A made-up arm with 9 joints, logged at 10 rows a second.
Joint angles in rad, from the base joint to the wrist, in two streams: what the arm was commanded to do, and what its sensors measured. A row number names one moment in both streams.
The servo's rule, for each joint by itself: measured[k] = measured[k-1] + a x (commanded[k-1-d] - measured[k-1]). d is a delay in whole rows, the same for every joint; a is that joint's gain. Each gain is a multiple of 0.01, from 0.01 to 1. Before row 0 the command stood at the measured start. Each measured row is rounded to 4 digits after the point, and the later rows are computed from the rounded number. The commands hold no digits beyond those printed.
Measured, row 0:
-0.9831 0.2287 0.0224 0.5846 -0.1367 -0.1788 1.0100 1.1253 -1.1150
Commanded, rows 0 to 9:
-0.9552 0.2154 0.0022 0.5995 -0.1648 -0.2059 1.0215 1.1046 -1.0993
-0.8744 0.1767 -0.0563 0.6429 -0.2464 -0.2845 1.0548 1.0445 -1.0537
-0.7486 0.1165 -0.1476 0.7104 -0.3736 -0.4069 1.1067 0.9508 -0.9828
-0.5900 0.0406 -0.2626 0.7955 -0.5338 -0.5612 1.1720 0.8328 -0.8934
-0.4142 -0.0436 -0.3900 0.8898 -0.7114 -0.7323 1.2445 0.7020 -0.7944
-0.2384 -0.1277 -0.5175 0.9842 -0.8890 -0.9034 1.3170 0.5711 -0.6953
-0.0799 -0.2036 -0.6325 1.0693 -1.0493 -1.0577 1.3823 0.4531 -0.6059
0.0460 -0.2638 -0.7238 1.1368 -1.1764 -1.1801 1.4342 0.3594 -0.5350
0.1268 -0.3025 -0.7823 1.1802 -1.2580 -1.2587 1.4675 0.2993 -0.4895
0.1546 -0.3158 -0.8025 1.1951 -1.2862 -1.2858 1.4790 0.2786 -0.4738
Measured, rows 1 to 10:
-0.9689 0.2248 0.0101 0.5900 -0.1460 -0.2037 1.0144 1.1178 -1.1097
-0.9207 0.2109 -0.0304 0.6090 -0.1791 -0.2780 1.0298 1.0914 -1.0907
-0.8329 0.1835 -0.1019 0.6455 -0.2433 -0.3966 1.0590 1.0408 -1.0540
-0.7090 0.1421 -0.1999 0.6995 -0.3392 -0.5480 1.1019 0.9659 -0.9994
-0.5587 0.0882 -0.3159 0.7680 -0.4620 -0.7176 1.1561 0.8709 -0.9297
-0.3953 0.0256 -0.4389 0.8458 -0.6029 -0.8885 1.2172 0.7630 -0.8500
-0.2344 -0.0409 -0.5570 0.9263 -0.7502 -1.0442 1.2799 0.6514 -0.7670
-0.0914 -0.1055 -0.6587 1.0021 -0.8908 -1.1692 1.3385 0.5463 -0.6881
0.0199 -0.1626 -0.7341 1.0662 -1.0120 -1.2515 1.3875 0.4574 -0.6206
0.0886 -0.2070 -0.7758 1.1126 -1.1025 -1.2831 1.4223 0.3930 -0.5707
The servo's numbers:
d 0
a 0.51 0.29 0.61 0.36 0.33 0.92 0.38 0.36 0.34

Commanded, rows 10 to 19:
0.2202 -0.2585 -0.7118 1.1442 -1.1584 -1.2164 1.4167 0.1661 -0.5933
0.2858 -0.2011 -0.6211 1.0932 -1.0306 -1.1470 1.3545 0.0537 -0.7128
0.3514 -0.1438 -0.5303 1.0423 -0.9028 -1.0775 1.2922 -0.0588 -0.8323
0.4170 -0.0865 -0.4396 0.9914 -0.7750 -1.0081 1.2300 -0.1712 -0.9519
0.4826 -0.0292 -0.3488 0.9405 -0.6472 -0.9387 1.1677 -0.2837 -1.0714
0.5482 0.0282 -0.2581 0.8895 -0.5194 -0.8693 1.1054 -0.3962 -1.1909
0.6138 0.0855 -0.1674 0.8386 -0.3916 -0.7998 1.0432 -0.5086 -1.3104
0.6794 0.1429 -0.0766 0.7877 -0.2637 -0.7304 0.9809 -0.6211 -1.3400
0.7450 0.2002 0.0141 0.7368 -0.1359 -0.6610 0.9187 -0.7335 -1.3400
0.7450 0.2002 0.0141 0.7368 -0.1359 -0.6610 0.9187 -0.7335 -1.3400
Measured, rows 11 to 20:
0.1557 -0.2219 -0.7368 1.1240 -1.1209 -1.2217 1.4202 0.3113 -0.5784
0.2221 -0.2159 -0.6662 1.1129 -1.0911 -1.1530 1.3952 0.2186 -0.6241
0.2880 -0.1950 -0.5833 1.0875 -1.0290 -1.0835 1.3561 0.1187 -0.6949
0.3538 -0.1635 -0.4956 1.0529 -0.9452 -1.0141 1.3082 0.0143 -0.7823
0.4195 -0.1246 -0.4061 1.0124 -0.8469 -0.9447 1.2548 -0.0930 -0.8806
0.4851 -0.0803 -0.3158 0.9682 -0.7388 -0.8753 1.1980 -0.2022 -0.9861
0.5507 -0.0322 -0.2253 0.9215 -0.6242 -0.8058 1.1392 -0.3125 -1.0964
0.6163 0.0186 -0.1346 0.8733 -0.5052 -0.7364 1.0790 -0.4236 -1.1792
0.6819 0.0713 -0.0439 0.8242 -0.3833 -0.6670 1.0181 -0.5352 -1.2339
0.7141 0.1087 -0.0085 0.7927 -0.3017 -0.6615 0.9803 -0.6066 -1.2700

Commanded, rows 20 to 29:
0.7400 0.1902 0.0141 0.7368 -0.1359 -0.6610 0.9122 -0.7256 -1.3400
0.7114 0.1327 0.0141 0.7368 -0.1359 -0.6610 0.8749 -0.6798 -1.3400
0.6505 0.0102 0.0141 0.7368 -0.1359 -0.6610 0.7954 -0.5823 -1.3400
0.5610 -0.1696 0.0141 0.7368 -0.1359 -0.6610 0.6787 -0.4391 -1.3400
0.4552 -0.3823 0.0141 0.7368 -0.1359 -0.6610 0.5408 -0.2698 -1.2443
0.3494 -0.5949 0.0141 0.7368 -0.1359 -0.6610 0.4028 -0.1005 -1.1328
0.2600 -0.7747 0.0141 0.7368 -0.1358 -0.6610 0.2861 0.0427 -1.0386
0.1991 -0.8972 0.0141 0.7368 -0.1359 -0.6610 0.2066 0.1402 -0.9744
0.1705 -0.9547 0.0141 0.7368 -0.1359 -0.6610 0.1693 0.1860 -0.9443
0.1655 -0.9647 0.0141 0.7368 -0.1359 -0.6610 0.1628 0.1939 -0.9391
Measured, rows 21 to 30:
0.7273 0.1323 0.0053 0.7726 -0.2470 -0.6610 0.9544 -0.6494 -1.2938
0.7192 0.1324 0.0107 0.7597 -0.2103 -0.6610 0.9242 -0.6603 -1.3095
0.6842 0.0970 0.0128 0.7515 -0.1857 -0.6610 0.8753 -0.6322 -1.3199
0.6214 0.0197 0.0136 0.7462 -0.1693 -0.6610 0.8006 -0.5627 -1.3267
0.5366 -0.0969 0.0139 0.7428 -0.1583 -0.6610 0.7019 -0.4573 -1.2987
0.4411 -0.2413 0.0140 0.7406 -0.1509 -0.6610 0.5882 -0.3289 -1.2423
0.3487 -0.3960 0.0141 0.7392 -0.1459 -0.6610 0.4734 -0.1951 -1.1730
0.2724 -0.5413 0.0141 0.7383 -0.1426 -0.6610 0.3720 -0.0744 -1.1055
0.2204 -0.6612 0.0141 0.7378 -0.1404 -0.6610 0.2950 0.0193 -1.0507
0.1924 -0.7492 0.0141 0.7374 -0.1389 -0.6610 0.2448 0.0822 -1.0128

